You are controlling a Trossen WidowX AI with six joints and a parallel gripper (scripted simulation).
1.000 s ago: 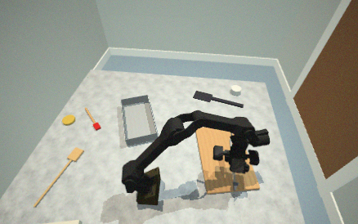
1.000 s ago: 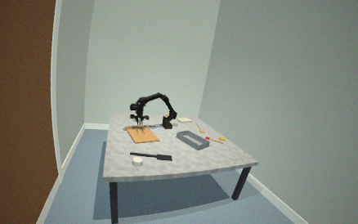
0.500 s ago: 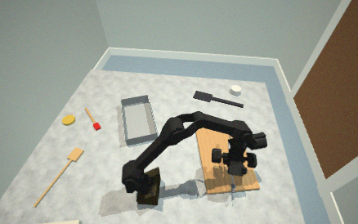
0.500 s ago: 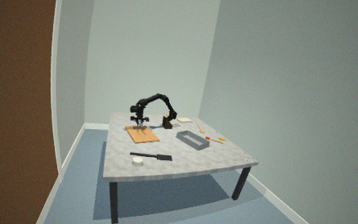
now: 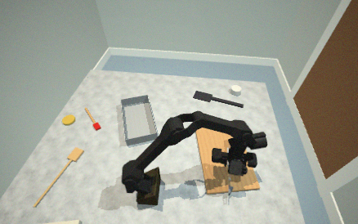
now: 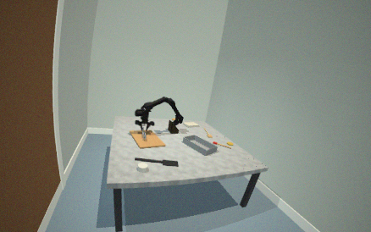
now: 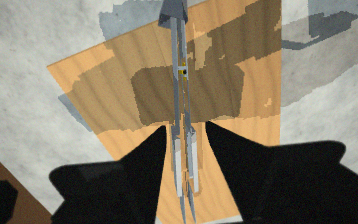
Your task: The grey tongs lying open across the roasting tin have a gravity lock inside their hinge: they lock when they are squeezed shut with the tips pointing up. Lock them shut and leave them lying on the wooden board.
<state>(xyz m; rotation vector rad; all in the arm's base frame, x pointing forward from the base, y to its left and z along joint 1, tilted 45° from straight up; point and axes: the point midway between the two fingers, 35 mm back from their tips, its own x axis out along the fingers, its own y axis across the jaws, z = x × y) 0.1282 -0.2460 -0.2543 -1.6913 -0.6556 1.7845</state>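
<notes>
My gripper tip is 5 cm past the yellow mark and 1 cm to the right of it. Also, from my gripper tip: black spatula 49 cm ahead, 4 cm to the left, 4 cm below; then wooden board 8 cm ahead, 1 cm to the left, 4 cm below; then grey roasting tin 27 cm ahead, 49 cm to the left, 2 cm below.
</notes>
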